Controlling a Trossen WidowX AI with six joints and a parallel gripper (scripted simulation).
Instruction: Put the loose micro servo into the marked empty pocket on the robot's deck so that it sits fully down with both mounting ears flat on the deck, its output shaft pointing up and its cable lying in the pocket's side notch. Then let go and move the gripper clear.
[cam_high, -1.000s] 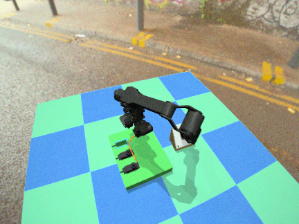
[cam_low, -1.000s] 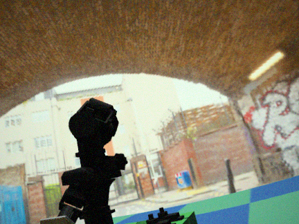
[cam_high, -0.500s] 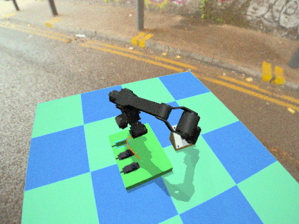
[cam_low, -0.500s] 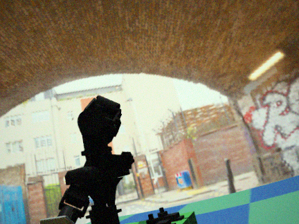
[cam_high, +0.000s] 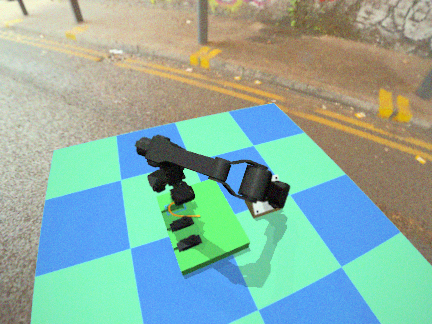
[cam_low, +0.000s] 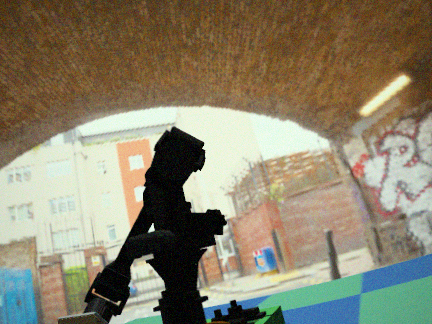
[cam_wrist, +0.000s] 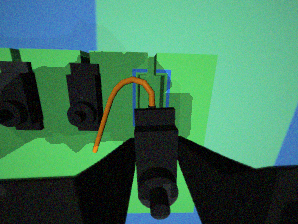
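Right now the green deck is 9 cm behind my gripper tip, 7 cm to the left of it and 10 cm below it.
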